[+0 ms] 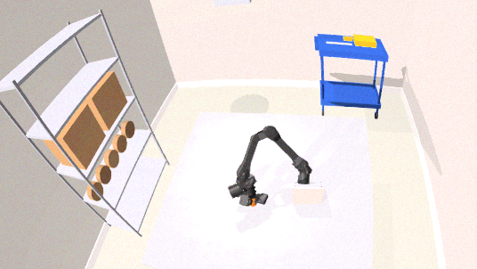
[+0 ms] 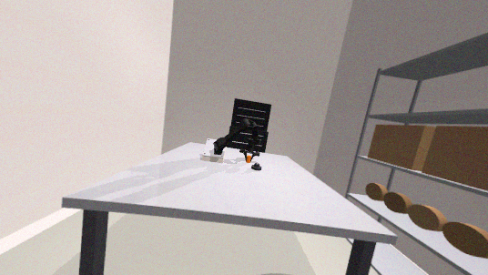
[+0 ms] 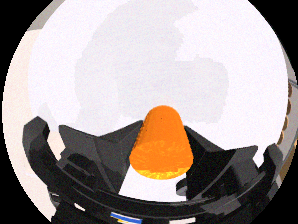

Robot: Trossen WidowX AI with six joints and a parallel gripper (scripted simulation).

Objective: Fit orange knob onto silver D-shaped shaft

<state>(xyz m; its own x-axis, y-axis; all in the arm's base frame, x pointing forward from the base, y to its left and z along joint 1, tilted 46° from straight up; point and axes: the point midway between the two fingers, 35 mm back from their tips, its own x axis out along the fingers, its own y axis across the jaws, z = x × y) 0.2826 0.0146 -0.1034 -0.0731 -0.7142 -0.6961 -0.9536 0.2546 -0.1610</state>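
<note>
The orange knob lies 30 mm above my gripper tip. Round my gripper tip: pedestal (50 mm ahead, 160 mm to the right, 20 mm above).
</note>
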